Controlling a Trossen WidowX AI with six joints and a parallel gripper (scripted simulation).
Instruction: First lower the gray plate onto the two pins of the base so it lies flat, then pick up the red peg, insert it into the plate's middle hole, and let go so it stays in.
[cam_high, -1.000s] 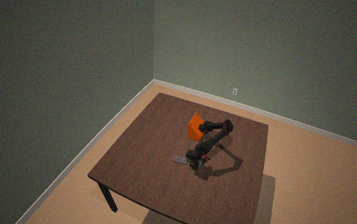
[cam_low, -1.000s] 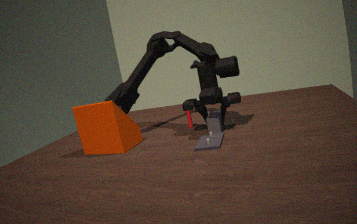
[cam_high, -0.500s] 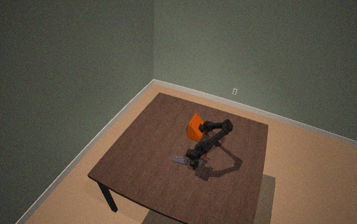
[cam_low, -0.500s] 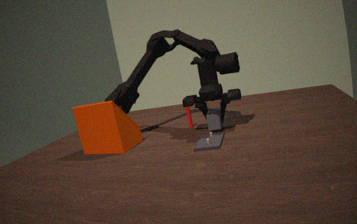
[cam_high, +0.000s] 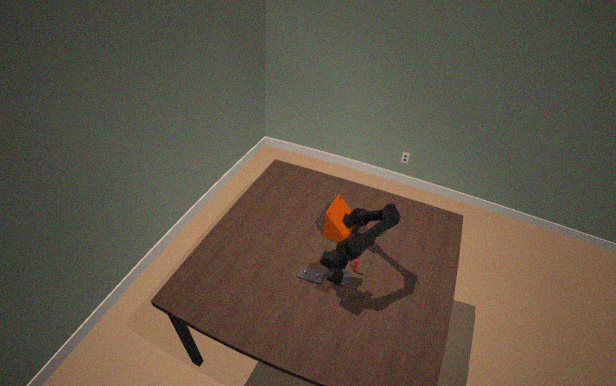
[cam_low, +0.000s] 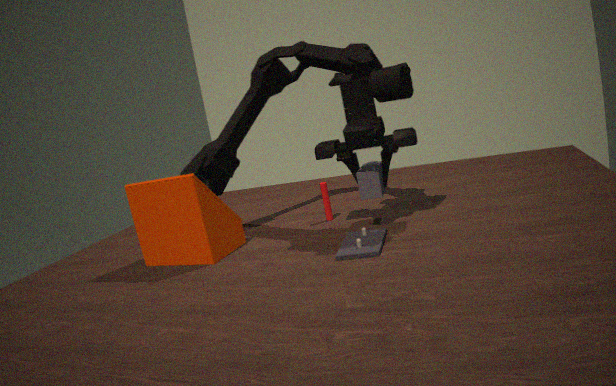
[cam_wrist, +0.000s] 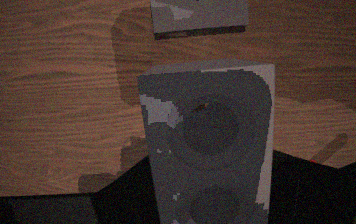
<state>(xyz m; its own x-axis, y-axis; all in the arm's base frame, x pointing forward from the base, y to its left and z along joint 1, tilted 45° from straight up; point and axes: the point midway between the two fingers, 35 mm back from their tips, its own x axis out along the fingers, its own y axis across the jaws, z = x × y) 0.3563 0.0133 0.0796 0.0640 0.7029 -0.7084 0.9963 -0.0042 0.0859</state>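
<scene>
Right now my gripper tip is 120 mm past the red peg, 60 mm to the right of it and 30 mm above it. The rest, counted from my gripper tip: gray plate (30 mm above).
</scene>
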